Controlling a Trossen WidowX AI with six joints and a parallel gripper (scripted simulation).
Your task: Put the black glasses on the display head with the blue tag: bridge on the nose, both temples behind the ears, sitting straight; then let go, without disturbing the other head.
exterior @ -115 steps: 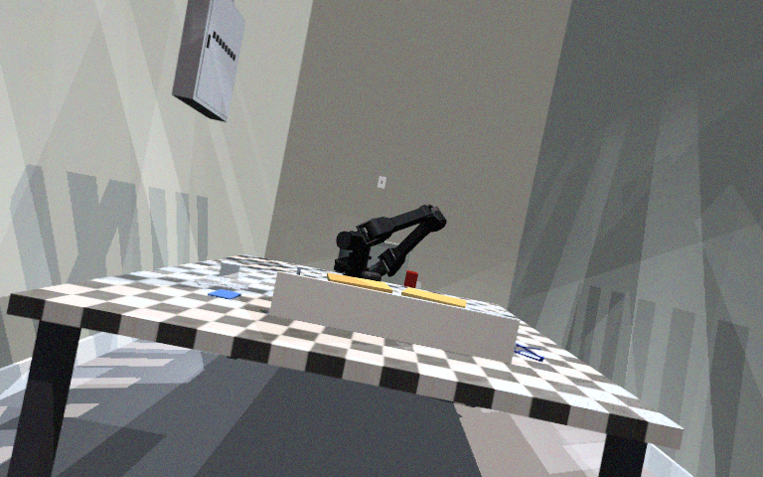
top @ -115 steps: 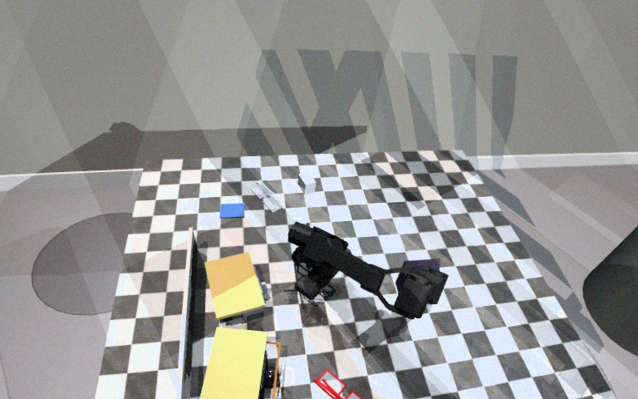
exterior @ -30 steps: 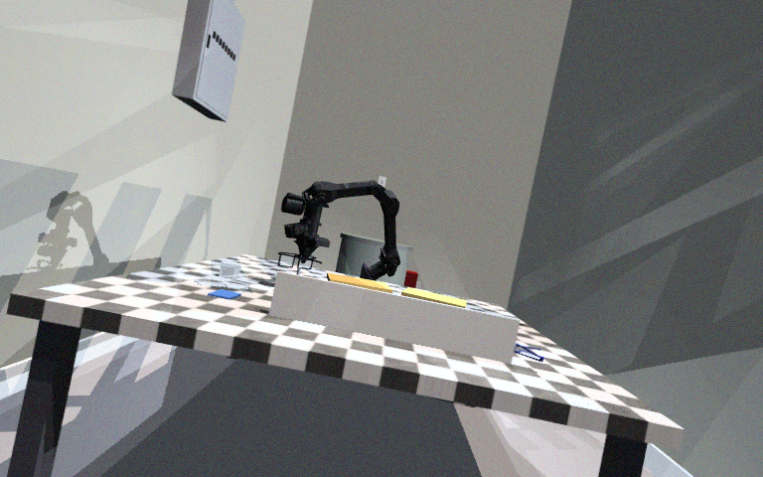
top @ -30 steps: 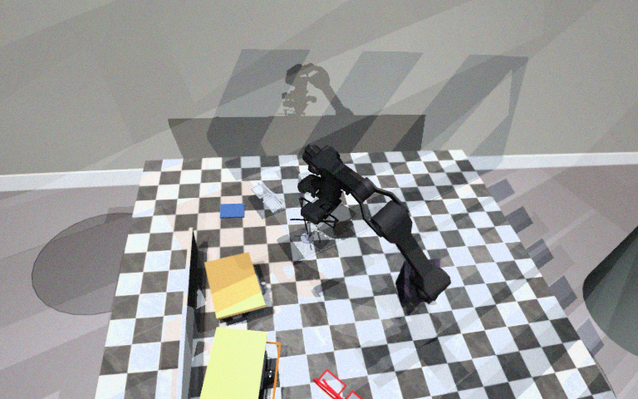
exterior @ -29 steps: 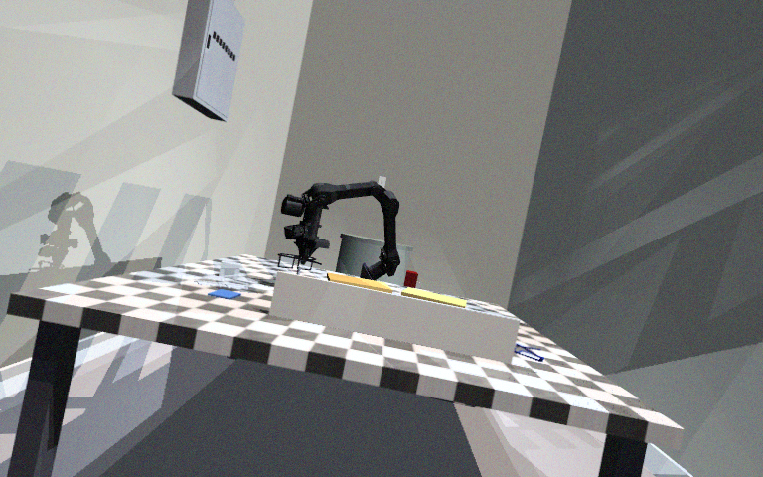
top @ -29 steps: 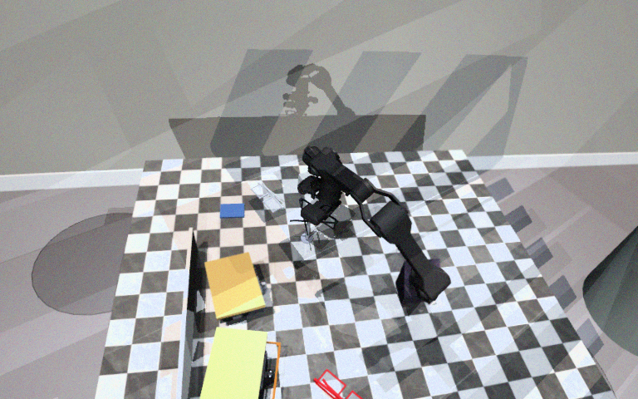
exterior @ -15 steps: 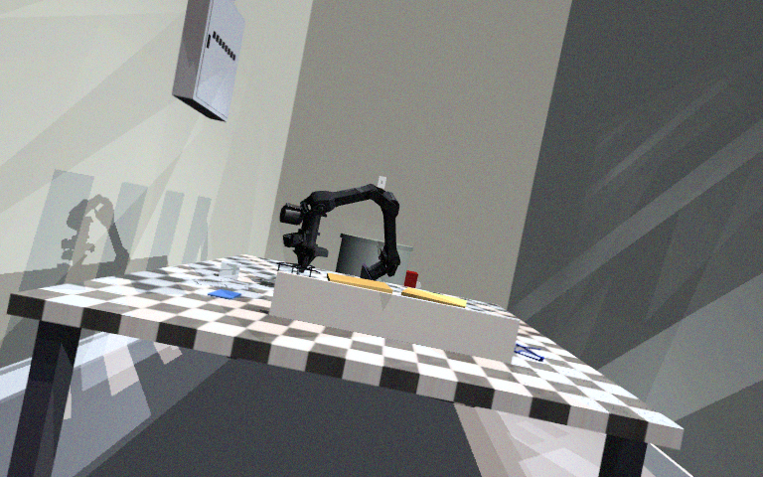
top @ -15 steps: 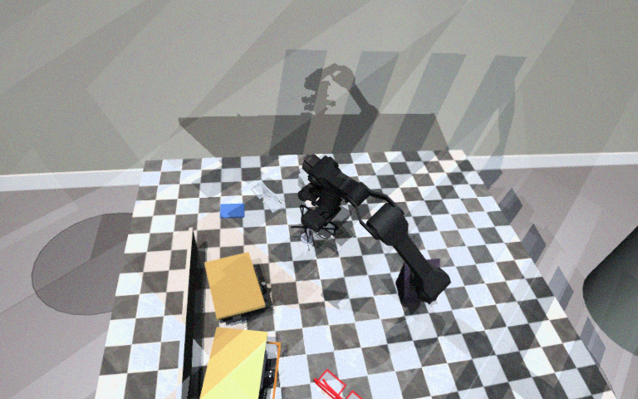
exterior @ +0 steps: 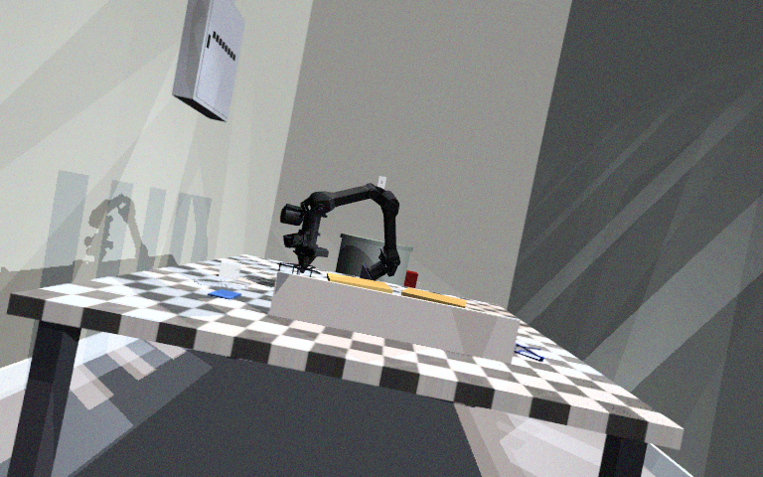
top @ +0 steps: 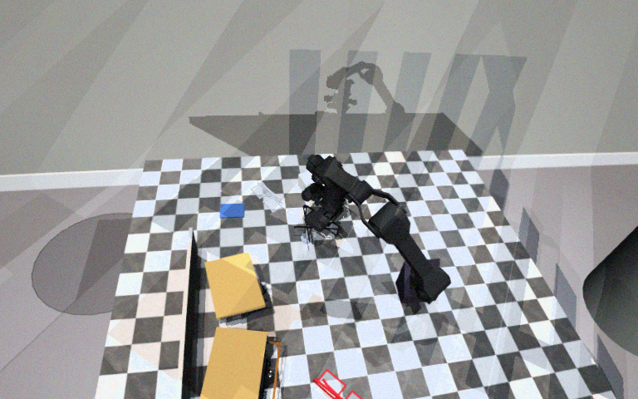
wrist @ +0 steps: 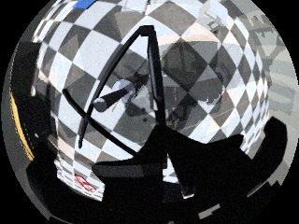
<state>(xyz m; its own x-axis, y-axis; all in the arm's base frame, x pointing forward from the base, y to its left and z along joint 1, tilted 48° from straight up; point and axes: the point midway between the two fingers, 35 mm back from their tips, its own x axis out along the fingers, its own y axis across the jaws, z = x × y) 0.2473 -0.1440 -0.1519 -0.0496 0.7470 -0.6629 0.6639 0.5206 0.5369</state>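
Now: the white round base 6 cm ahead of my gripper tip, 1 cm to the left of it and 3 cm below it. Round my gripper tip: blue tag (31 cm ahead, 11 cm to the right, 6 cm below); then low white wall (38 cm ahead, 35 cm to the left).
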